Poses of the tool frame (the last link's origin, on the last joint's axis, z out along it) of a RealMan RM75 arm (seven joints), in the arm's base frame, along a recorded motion.
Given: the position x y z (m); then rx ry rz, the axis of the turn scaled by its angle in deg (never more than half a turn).
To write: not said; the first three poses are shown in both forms.
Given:
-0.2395, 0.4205, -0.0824, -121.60, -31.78, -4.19
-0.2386, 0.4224, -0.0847, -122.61, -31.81, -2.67
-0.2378, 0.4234, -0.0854, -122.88, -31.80, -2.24
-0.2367, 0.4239, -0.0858, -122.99, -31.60, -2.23
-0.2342, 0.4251, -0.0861, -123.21, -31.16, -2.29
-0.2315, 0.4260, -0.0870, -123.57, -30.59, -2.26
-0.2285, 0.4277, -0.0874, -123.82, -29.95, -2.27
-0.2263, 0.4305, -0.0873, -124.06, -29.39, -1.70
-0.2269, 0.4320, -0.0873, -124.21, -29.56, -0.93
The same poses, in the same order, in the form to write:
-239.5, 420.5, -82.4, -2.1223, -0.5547, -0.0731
-238.6, 422.4, -84.7, -2.1399, -0.5552, -0.0466
-237.8, 423.4, -85.4, -2.1447, -0.5550, -0.0391
-236.7, 423.9, -85.8, -2.1466, -0.5515, -0.0389
-234.2, 425.1, -86.1, -2.1504, -0.5438, -0.0400
-231.5, 426.0, -87.0, -2.1567, -0.5339, -0.0394
-228.5, 427.7, -87.4, -2.1611, -0.5227, -0.0396
-226.3, 430.5, -87.3, -2.1653, -0.5130, -0.0297
-226.9, 432.0, -87.3, -2.1679, -0.5159, -0.0162

